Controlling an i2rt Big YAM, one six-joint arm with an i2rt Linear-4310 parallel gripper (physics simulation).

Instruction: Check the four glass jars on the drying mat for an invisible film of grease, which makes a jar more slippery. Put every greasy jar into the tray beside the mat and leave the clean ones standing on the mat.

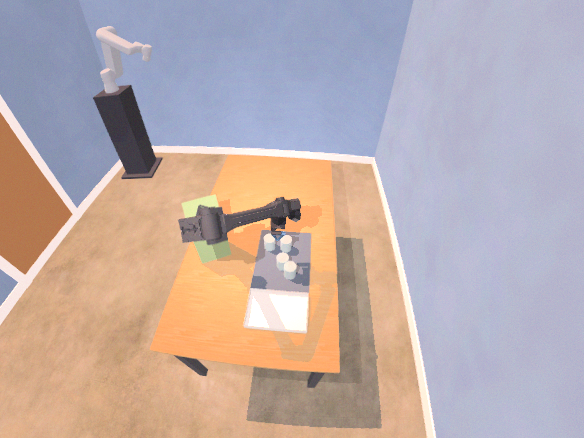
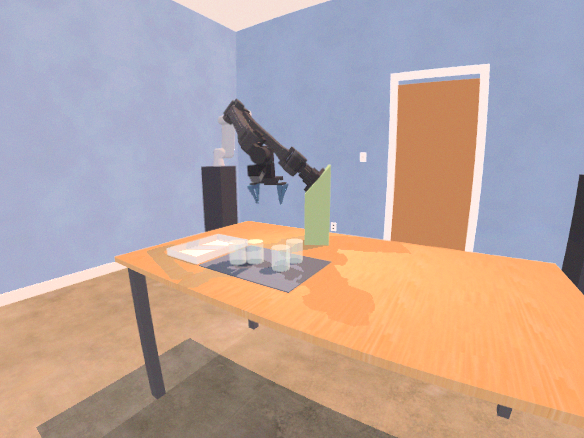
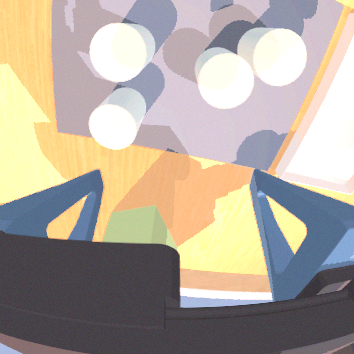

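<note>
Four pale glass jars stand upright on the grey drying mat. Two jars, one nearer the arm's base and one farther from it, are at the end away from the tray. Another jar and its close neighbour stand nearer the tray. The white tray beside the mat holds no jar. My gripper is wide open and empty, well above the jars. No grease is visible.
A green slanted block carries the arm's base at the table edge. A white arm on a dark pedestal stands on the floor beyond the table.
</note>
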